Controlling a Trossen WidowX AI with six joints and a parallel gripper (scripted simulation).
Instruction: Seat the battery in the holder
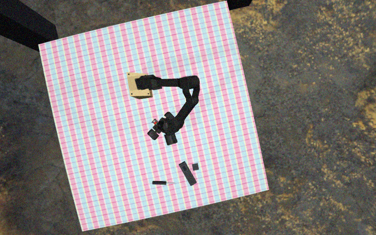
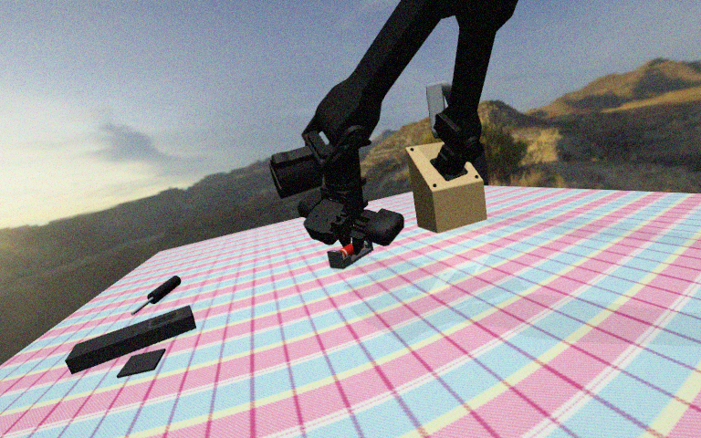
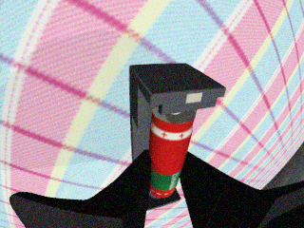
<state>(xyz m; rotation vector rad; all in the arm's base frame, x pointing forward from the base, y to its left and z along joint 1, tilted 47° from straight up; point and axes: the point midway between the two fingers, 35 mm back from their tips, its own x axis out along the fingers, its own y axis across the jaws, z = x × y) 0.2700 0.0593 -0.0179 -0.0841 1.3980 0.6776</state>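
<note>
My gripper tip is 10 mm to the right of the battery and 10 mm below it. Round my gripper tip: long black bar 360 mm ahead, 110 mm to the left; screwdriver 380 mm ahead, 50 mm to the right; black plate 330 mm ahead, 170 mm to the left, 10 mm below.
</note>
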